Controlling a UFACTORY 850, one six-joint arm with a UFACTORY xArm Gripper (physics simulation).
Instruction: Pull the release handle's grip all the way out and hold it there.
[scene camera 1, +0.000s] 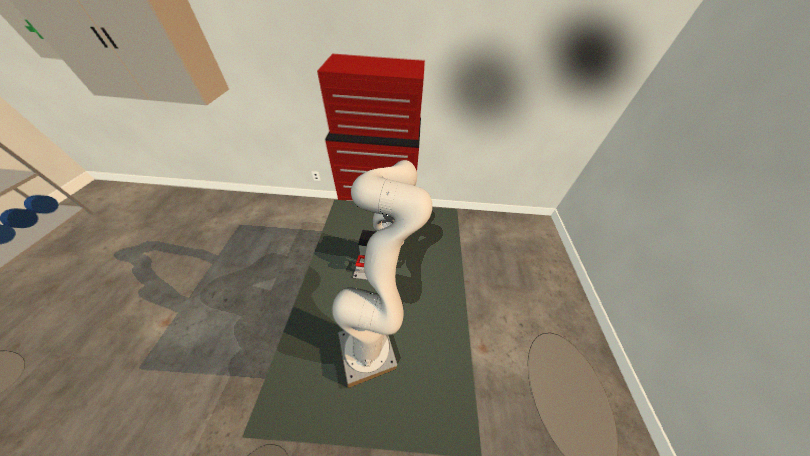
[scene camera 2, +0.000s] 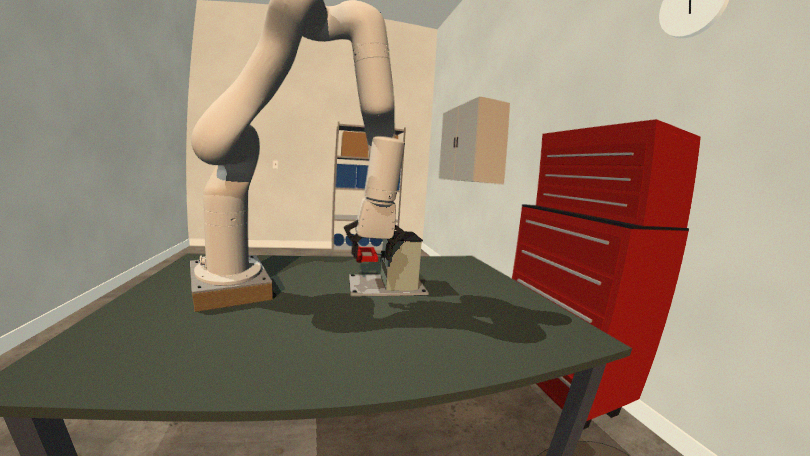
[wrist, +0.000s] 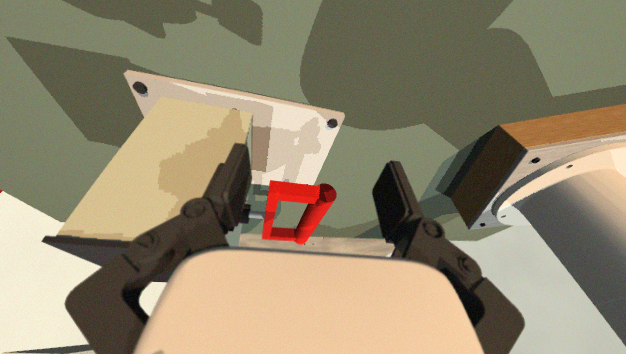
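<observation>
The red release handle (scene camera 1: 359, 264) (scene camera 2: 369, 259) (wrist: 316, 215) is a rectangular loop with a round grip bar on its outer side. A short silver shaft (wrist: 256, 216) joins it to a beige housing (scene camera 2: 410, 266) (wrist: 125, 165) with a black top. The housing stands on a pale base plate (scene camera 1: 359, 275) (scene camera 2: 362, 287) (wrist: 295, 150). My gripper (scene camera 2: 370, 248) (wrist: 316, 168) is open. In the wrist view the red loop shows between its spread fingers; the left finger overlaps the housing's front edge, and the right finger is apart from the grip. Finger depth relative to the bar is hard to tell.
The arm's base block (scene camera 1: 371, 378) (scene camera 2: 232, 296) (wrist: 565, 120) is on the dark green table (scene camera 1: 430, 368) (scene camera 2: 283, 373), on the open side of the handle. A red tool cabinet (scene camera 1: 371, 84) (scene camera 2: 595, 169) stands by the wall beyond the table's end.
</observation>
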